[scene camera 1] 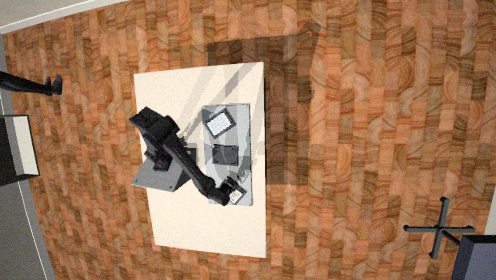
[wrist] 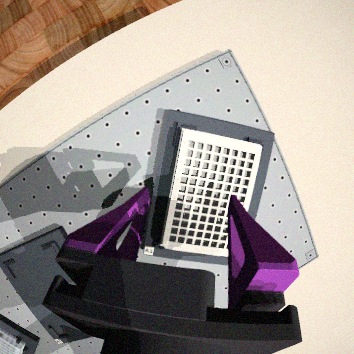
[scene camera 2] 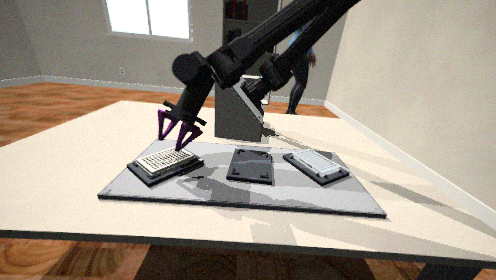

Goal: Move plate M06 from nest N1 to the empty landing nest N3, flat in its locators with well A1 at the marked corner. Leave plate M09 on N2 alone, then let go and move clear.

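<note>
The white plate with square wells, apparently M06 (scene camera 1: 236, 195) (scene camera 2: 167, 161) (wrist: 207, 172), sits in dark nest N1 (scene camera 2: 150, 180) (wrist: 220, 120). An A1 label shows at this nest's near left corner in the wrist view. My gripper (scene camera 2: 170, 144) (wrist: 188, 196) is open and empty, its purple fingertips a little above the plate. In the wrist view one tip appears left of the plate and the other overlaps its right part. The empty dark nest N3 (scene camera 1: 225, 155) (scene camera 2: 250, 167) (wrist: 37, 270) is in the middle. The pale plate M09 (scene camera 1: 220, 123) (scene camera 2: 316, 162) sits on N2 (scene camera 2: 330, 181).
The nests stand on a grey perforated board (scene camera 2: 300, 197) (wrist: 200, 90) on a cream table (scene camera 1: 210, 230) (scene camera 2: 60, 210). The arm's grey angled base (scene camera 1: 160, 177) (scene camera 2: 235, 120) stands behind the board. A person (scene camera 2: 299, 80) stands in the background.
</note>
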